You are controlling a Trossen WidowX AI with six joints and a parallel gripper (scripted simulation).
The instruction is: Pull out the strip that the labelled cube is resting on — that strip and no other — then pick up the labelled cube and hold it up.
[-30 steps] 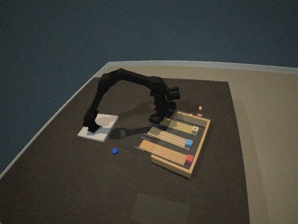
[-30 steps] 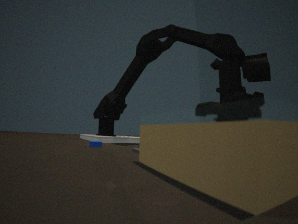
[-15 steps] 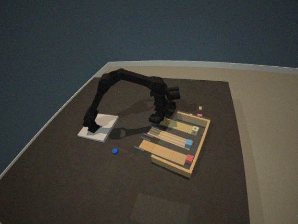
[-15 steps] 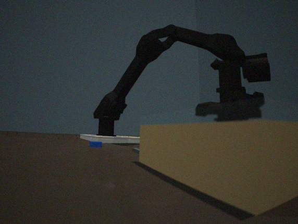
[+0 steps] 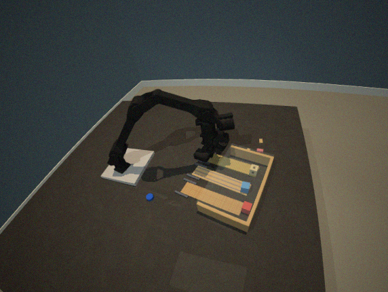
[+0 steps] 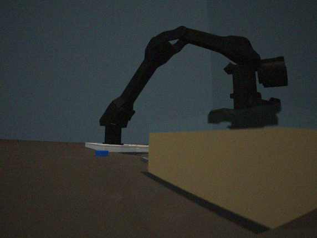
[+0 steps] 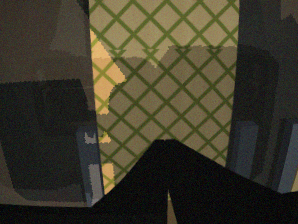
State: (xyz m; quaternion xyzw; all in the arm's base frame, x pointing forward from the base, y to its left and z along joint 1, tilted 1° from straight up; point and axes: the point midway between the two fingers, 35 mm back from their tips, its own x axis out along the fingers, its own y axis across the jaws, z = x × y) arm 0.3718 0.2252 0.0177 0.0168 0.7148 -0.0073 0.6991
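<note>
Now: gripper tip 6 cm to the right of the red peg, 5 cm past it and 1 cm below it. Also, from my gripper tip: pink block (20 cm ahead, 12 cm to the left); blue disc (29 cm to the right, 14 cm behind).
</note>
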